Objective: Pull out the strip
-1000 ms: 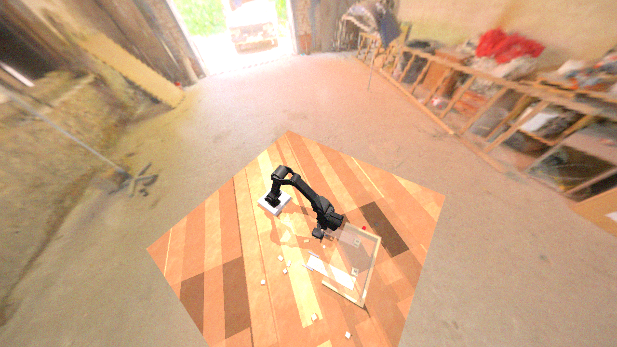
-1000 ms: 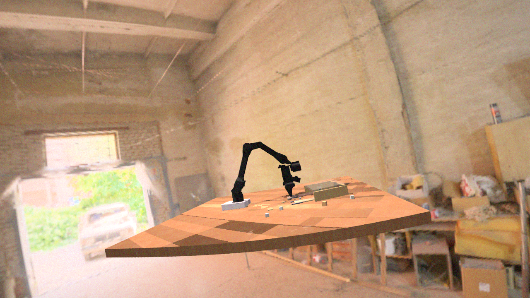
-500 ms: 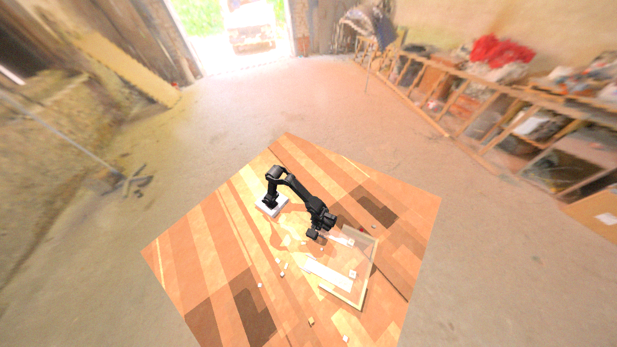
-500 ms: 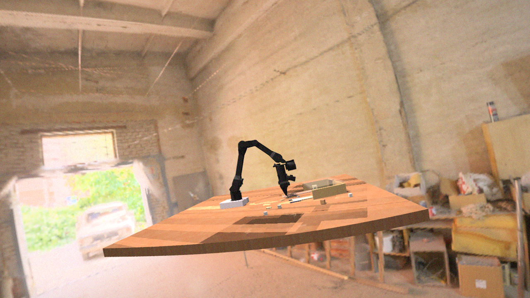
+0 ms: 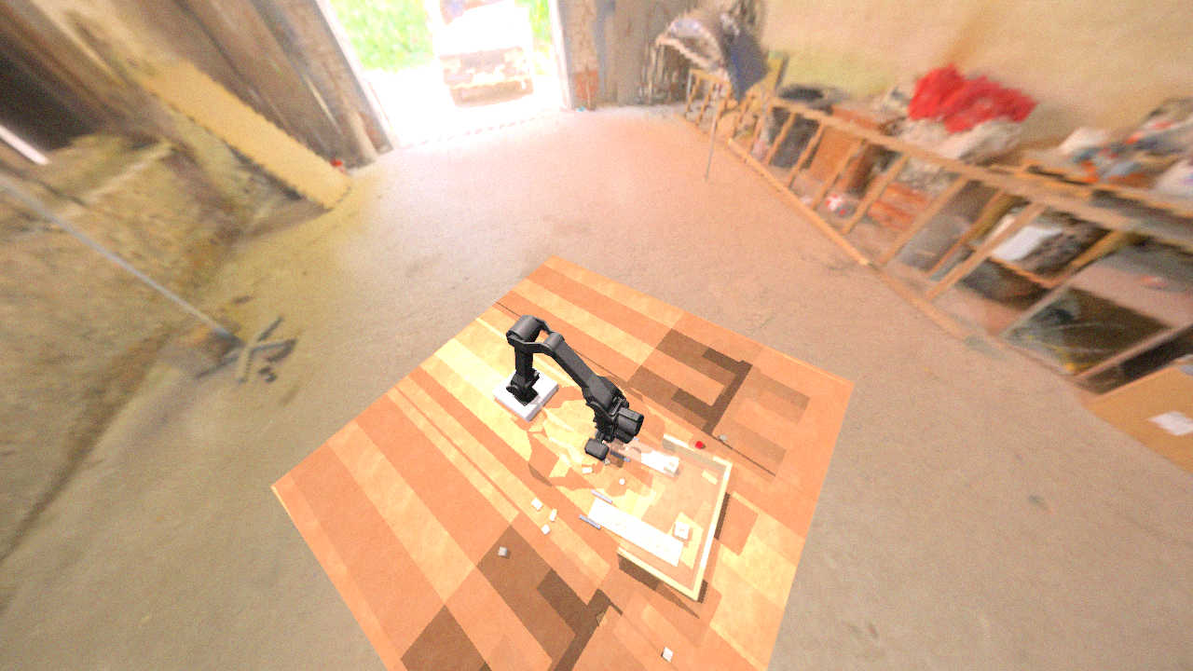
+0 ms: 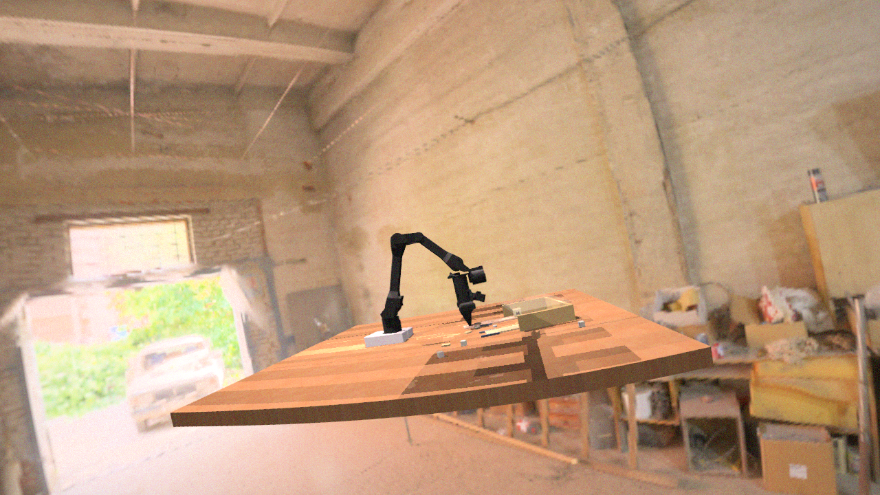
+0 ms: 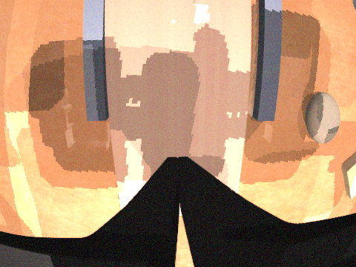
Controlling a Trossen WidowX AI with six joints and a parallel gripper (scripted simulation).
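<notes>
The strip is 90 mm ahead of my gripper tip and 20 mm to the left of it. Round my gripper tip: red bit 220 mm ahead, 150 mm to the left, 10 mm above.
</notes>
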